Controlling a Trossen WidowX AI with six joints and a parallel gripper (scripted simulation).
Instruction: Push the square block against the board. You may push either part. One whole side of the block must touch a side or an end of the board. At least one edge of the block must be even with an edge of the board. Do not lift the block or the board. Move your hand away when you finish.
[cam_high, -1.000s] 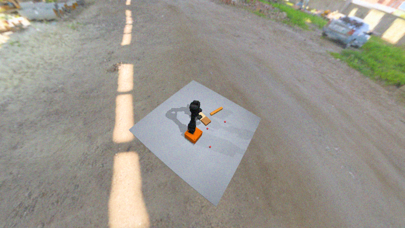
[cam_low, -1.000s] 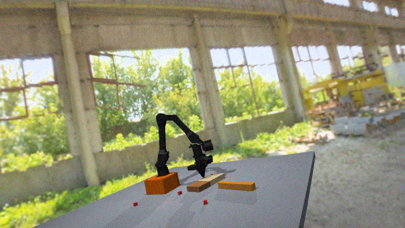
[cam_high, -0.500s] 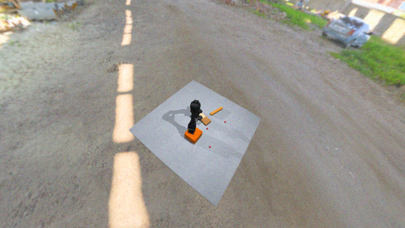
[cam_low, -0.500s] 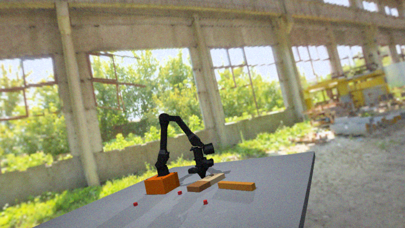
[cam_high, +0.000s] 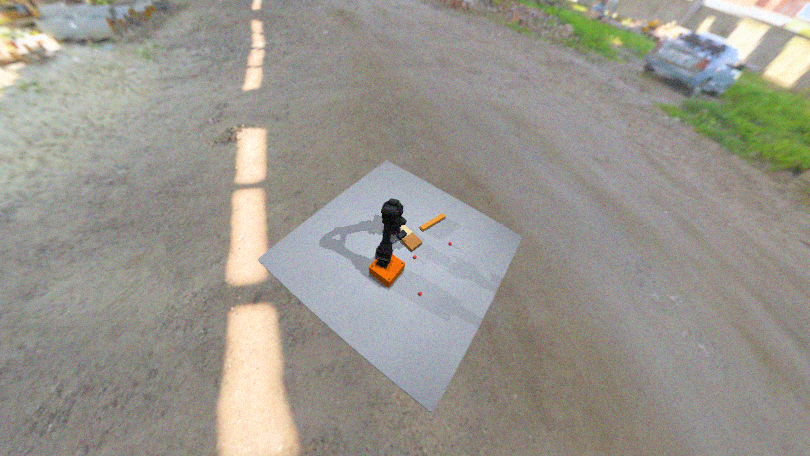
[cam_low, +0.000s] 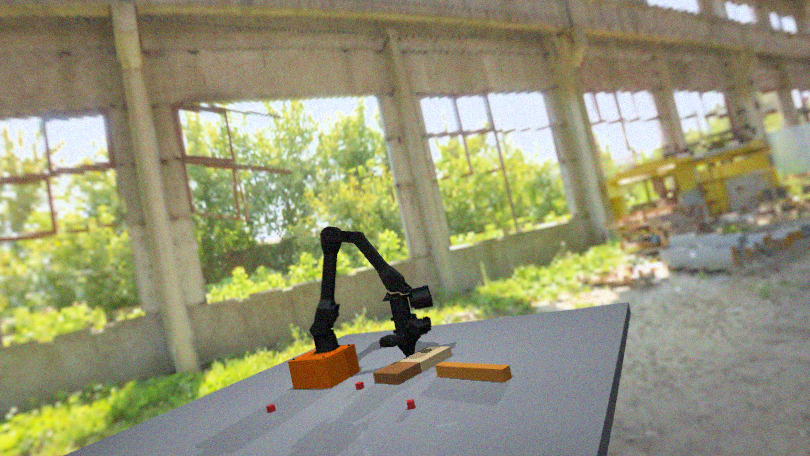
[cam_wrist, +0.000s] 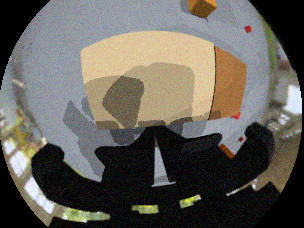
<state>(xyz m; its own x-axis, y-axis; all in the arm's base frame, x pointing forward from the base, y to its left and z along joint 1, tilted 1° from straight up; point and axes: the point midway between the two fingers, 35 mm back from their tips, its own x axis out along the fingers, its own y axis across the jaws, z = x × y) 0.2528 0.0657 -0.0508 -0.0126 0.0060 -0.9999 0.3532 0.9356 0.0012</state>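
Right now the pale tan flat block is 50 mm ahead of my gripper tip, 20 mm to the right of it and 10 mm above it. From my gripper tip the other things lie so: long orange board 240 mm ahead, 190 mm to the right, 10 mm above; then brown square block 140 mm to the right, 10 mm ahead, 10 mm above.
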